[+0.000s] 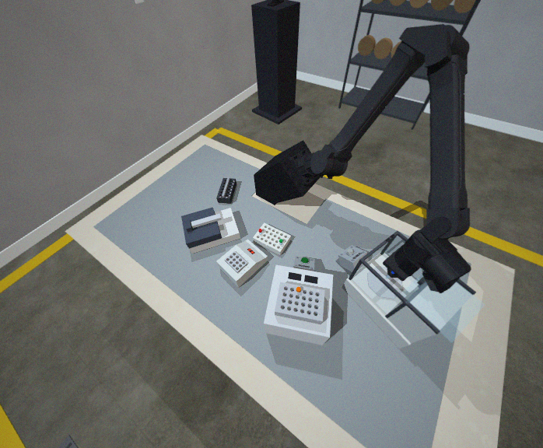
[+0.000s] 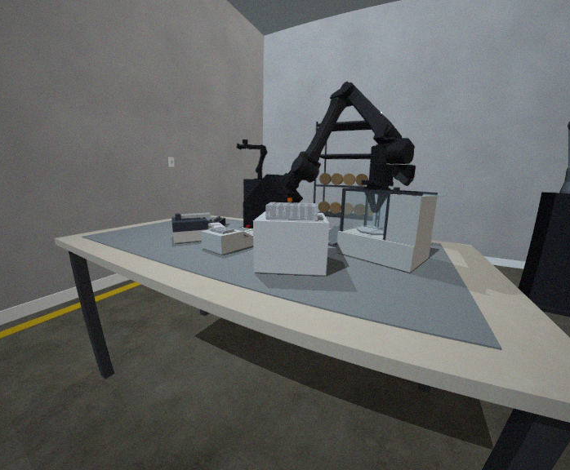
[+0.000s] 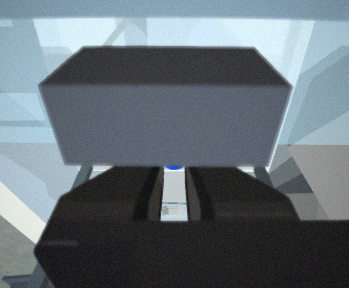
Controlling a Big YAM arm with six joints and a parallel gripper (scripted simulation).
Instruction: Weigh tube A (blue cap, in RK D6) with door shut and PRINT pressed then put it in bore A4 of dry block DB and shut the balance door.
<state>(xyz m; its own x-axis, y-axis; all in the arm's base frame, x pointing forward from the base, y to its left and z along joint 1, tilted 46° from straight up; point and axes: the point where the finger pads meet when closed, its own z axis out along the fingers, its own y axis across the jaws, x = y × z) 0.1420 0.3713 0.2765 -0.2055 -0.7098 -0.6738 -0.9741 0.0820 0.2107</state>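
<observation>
My gripper is now 7 cm above the octagonal balance pan. The rest, counted from my hand: mixer block: 26 cm ahead, 15 cm to the right, 1 cm above; dry block DB: 42 cm to the right, 24 cm ahead, 12 cm below; tube rack RK: 41 cm to the right, 13 cm below, 9 cm ahead.
</observation>
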